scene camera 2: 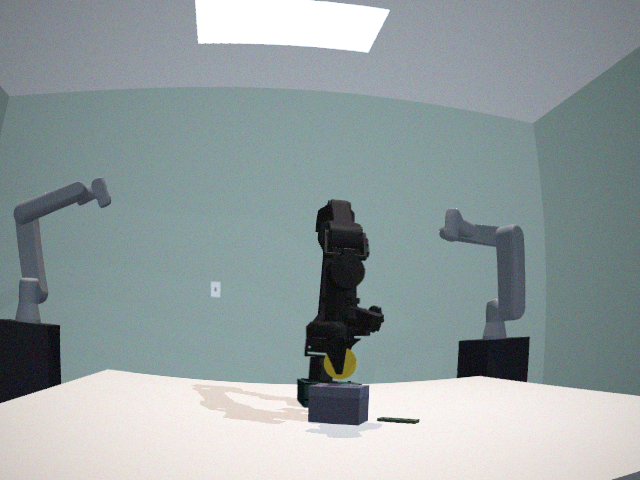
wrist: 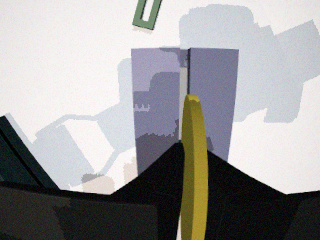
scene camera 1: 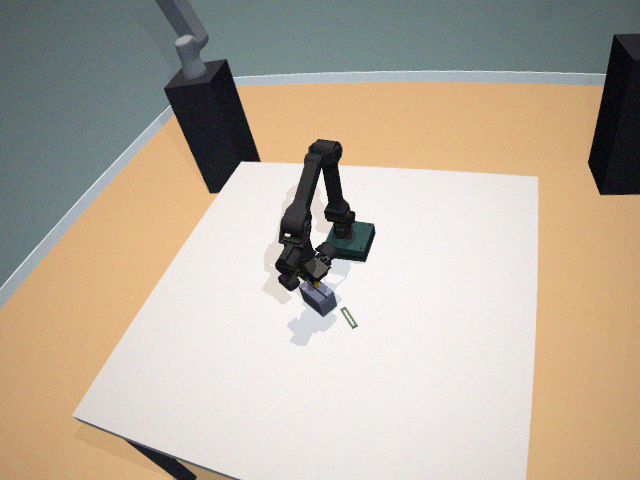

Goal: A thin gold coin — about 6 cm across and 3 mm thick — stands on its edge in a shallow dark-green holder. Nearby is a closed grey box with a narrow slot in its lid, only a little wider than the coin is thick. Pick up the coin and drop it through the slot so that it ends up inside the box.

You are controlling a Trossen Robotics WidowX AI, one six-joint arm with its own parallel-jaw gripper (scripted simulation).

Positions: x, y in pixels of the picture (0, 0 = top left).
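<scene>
A gold coin is carried by my gripper (scene camera 2: 339, 374).
</scene>
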